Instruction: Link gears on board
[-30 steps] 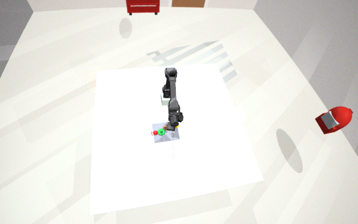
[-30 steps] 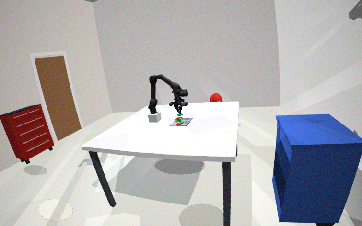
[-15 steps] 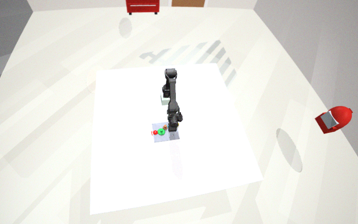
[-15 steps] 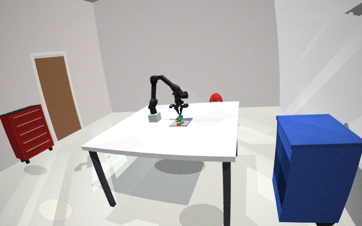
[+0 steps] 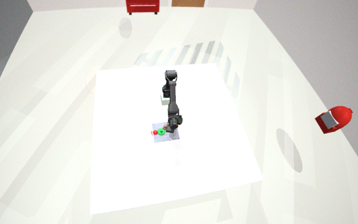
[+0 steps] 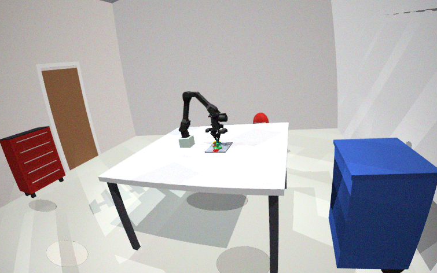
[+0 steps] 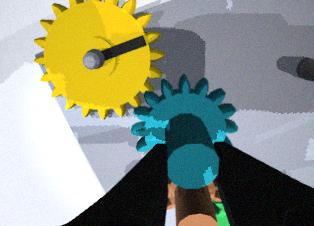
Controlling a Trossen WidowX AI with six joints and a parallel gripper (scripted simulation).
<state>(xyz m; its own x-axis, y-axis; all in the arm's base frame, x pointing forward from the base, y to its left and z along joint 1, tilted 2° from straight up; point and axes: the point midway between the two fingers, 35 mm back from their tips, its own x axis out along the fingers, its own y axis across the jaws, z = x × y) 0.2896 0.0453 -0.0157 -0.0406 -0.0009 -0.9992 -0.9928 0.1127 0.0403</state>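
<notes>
The cyan gear is 1 cm below my gripper tip. The rest, counted from my gripper tip: brown gear: 4 cm to the right, 2 cm below; then yellow gear: 4 cm behind, 4 cm to the left, 3 cm below; then green gear: 4 cm ahead, 7 cm to the right, 2 cm below.
</notes>
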